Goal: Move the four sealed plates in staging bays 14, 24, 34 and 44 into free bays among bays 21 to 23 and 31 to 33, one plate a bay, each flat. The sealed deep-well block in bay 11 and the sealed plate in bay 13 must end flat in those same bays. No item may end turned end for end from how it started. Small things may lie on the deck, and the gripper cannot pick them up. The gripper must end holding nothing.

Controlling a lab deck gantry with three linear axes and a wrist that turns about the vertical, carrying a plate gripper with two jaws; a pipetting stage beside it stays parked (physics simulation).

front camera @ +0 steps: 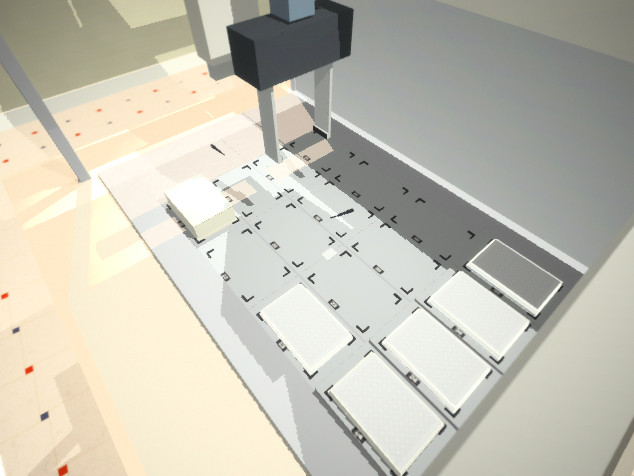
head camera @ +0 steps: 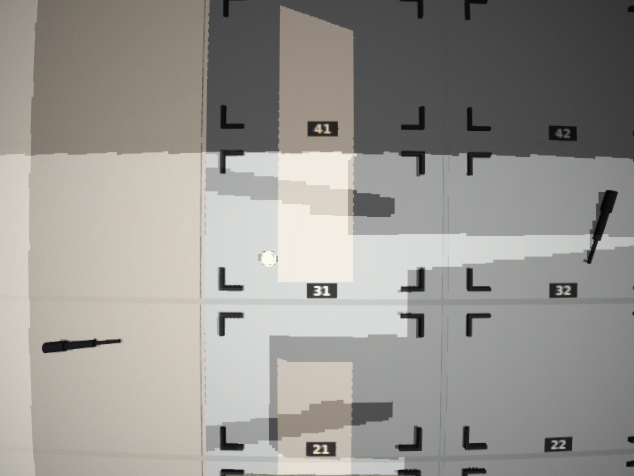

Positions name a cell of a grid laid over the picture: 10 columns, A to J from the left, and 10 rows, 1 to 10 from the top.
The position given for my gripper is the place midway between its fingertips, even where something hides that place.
Note:
I see my gripper (front camera: E4), a sealed plate (front camera: E8), a sealed plate (front camera: I7), a sealed plate (front camera: H7) and a sealed plate (front camera: H8).

